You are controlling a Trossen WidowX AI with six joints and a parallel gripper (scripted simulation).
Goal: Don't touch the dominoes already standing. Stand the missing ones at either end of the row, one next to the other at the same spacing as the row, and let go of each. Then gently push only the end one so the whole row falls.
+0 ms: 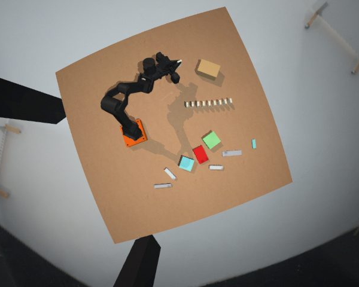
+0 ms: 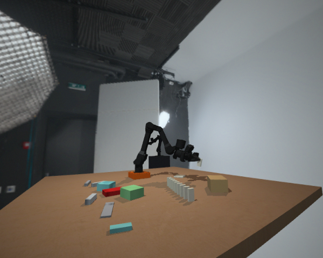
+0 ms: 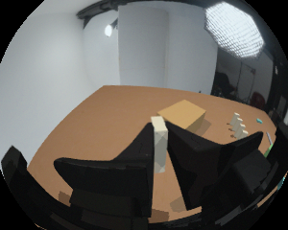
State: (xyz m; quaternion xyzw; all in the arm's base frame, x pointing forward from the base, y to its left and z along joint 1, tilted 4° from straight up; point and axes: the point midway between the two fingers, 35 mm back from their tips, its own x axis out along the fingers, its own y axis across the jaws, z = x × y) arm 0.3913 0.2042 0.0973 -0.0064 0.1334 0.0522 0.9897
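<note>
Right now my gripper tip is 150 mm short of the tan box, 110 mm above it and 80 mm to the left of it. From my gripper tip the other things lie so: green block (460 mm to the right, 120 mm below, 50 mm behind); red block (510 mm to the right, 150 mm behind, 130 mm below); cream tile (230 mm behind, 140 mm below, 40 mm to the left).
</note>
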